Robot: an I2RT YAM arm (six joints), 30 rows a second.
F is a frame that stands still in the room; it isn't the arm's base.
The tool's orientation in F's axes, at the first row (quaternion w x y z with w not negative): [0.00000, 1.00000, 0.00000, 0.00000]
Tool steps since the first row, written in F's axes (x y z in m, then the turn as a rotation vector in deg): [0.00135, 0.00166, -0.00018, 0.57, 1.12, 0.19]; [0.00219, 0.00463, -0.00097, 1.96, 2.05, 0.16]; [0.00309, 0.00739, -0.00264, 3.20, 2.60, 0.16]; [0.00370, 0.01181, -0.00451, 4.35, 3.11, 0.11]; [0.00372, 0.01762, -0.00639, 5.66, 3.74, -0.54]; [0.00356, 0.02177, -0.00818, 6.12, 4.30, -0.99]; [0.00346, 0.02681, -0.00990, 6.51, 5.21, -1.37]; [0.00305, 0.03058, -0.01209, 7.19, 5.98, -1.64]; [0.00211, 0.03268, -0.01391, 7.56, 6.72, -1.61]
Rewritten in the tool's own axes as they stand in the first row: [0.00135, -0.00166, 0.00018, 0.57, -1.12, -0.19]; [0.00219, -0.00463, 0.00097, 1.96, -2.05, -0.16]; [0.00309, -0.00739, 0.00264, 3.20, -2.60, -0.16]; [0.00370, -0.01181, 0.00451, 4.35, -3.11, -0.11]; [0.00372, -0.01762, 0.00639, 5.66, -3.74, 0.54]; [0.00356, -0.02177, 0.00818, 6.12, -4.30, 0.99]; [0.00346, -0.02681, 0.00990, 6.51, -5.21, 1.37]; [0.00305, -0.03058, 0.01209, 7.19, -5.98, 1.64]; [0.00211, -0.03268, 0.01391, 7.56, -6.72, 1.61]
